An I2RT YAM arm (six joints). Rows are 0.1 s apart.
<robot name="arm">
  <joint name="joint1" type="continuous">
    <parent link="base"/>
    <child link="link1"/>
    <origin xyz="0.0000 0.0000 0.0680"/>
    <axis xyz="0 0 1"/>
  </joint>
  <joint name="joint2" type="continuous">
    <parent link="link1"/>
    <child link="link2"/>
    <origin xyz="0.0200 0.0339 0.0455" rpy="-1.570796 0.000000 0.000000"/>
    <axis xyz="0 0 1"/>
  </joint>
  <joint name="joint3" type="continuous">
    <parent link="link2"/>
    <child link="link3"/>
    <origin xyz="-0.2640 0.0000 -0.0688" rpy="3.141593 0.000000 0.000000"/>
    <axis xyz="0 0 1"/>
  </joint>
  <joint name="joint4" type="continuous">
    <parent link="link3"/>
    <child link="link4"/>
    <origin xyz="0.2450 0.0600 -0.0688"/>
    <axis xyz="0 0 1"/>
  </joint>
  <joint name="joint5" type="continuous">
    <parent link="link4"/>
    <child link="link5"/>
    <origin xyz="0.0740 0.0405 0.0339" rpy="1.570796 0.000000 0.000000"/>
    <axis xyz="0 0 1"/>
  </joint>
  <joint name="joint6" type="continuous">
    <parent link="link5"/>
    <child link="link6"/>
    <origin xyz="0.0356 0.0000 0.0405" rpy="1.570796 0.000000 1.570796"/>
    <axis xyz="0 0 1"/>
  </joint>
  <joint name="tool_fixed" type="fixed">
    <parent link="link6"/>
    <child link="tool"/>
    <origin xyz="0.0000 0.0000 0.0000" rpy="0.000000 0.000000 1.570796"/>
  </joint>
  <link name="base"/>
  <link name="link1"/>
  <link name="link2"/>
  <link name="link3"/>
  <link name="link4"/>
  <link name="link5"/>
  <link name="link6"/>
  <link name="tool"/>
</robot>
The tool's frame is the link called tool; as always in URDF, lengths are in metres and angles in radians. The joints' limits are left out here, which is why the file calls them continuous.
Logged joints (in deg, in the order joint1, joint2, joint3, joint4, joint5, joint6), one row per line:
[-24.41 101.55 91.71 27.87 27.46 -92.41]
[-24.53 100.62 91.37 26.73 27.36 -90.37]
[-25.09 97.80 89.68 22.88 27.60 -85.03]
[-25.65 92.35 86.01 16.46 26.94 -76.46]
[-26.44 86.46 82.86 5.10 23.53 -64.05]
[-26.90 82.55 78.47 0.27 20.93 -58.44]
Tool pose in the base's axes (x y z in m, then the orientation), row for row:
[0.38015 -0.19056 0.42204 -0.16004 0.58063 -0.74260 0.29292]
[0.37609 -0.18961 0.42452 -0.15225 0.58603 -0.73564 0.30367]
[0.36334 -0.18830 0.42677 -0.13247 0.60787 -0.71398 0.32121]
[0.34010 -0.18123 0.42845 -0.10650 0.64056 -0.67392 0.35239]
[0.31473 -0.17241 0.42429 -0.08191 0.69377 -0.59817 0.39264]
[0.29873 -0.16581 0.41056 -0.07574 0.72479 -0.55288 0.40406]
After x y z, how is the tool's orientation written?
As a quaternion, x y z w.
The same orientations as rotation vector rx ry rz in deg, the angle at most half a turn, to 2 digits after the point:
[-24.43 88.62 -113.34]
[-23.11 88.97 -111.68]
[-19.94 91.49 -107.46]
[-15.79 94.96 -99.90]
[-11.91 100.90 -87.00]
[-10.96 104.86 -79.99]

